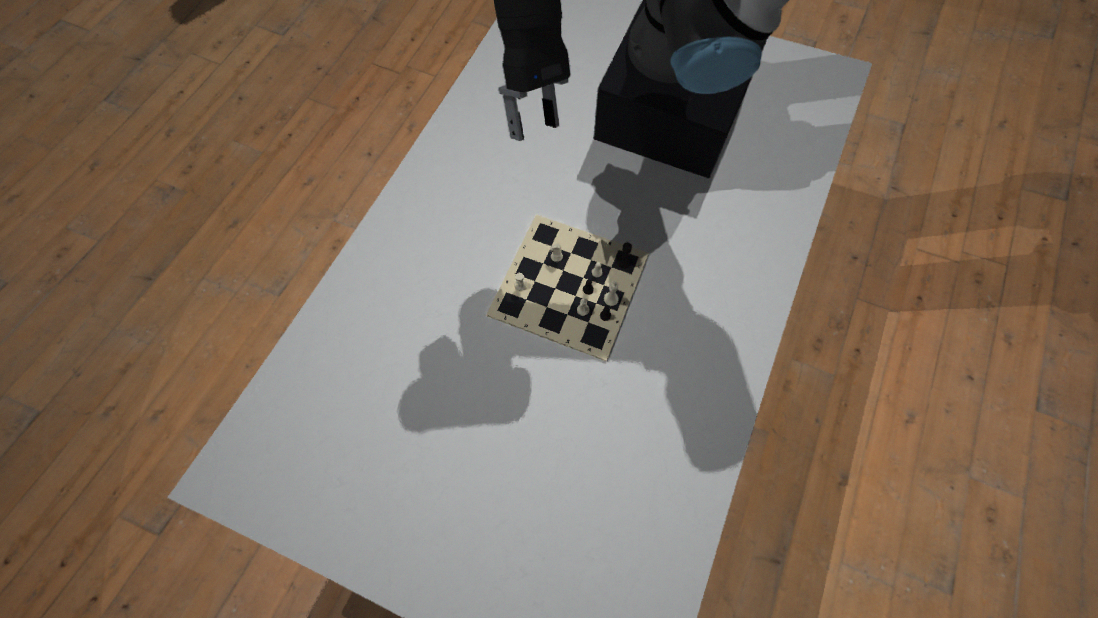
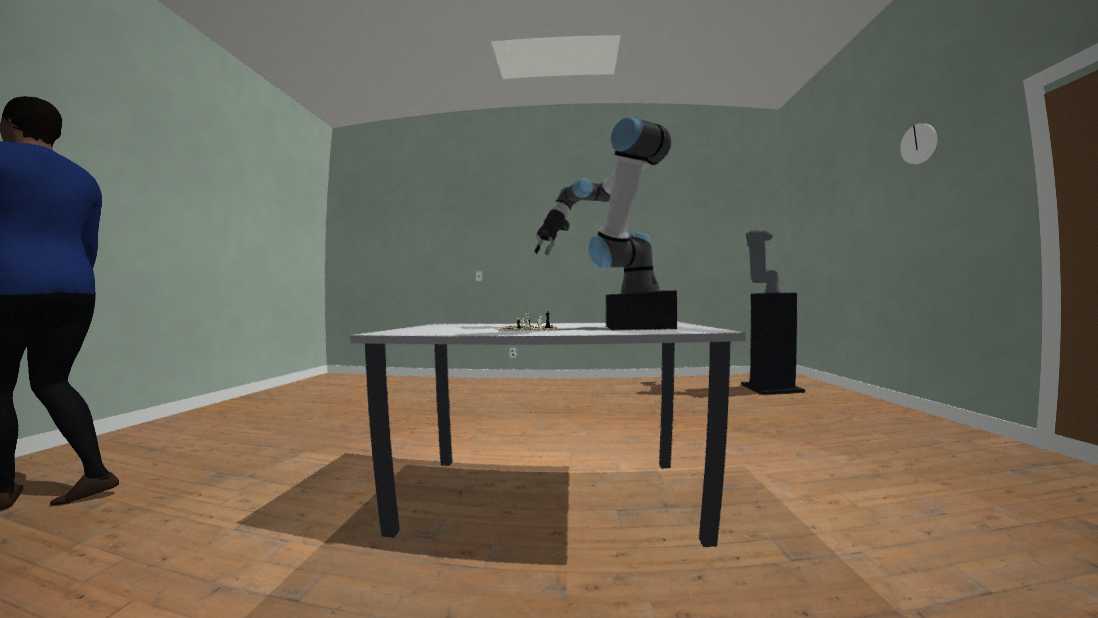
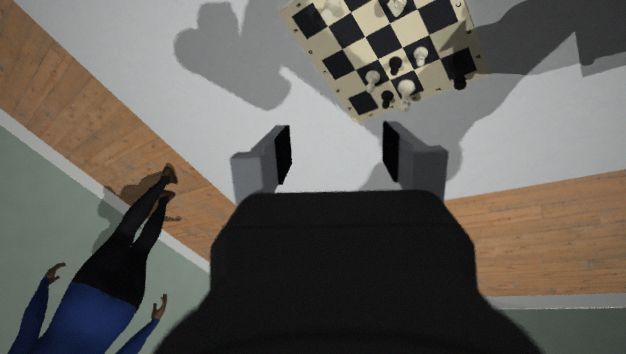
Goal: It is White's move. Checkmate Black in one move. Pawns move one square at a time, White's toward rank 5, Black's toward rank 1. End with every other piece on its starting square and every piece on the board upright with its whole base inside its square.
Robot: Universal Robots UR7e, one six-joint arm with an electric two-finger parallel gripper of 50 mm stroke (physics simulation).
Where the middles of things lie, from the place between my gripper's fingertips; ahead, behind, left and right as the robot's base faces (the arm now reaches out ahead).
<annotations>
I see the chessboard (image 1: 547, 307) 40 mm ahead of my hand, 70 mm to the left of it and 310 mm below it.
</annotations>
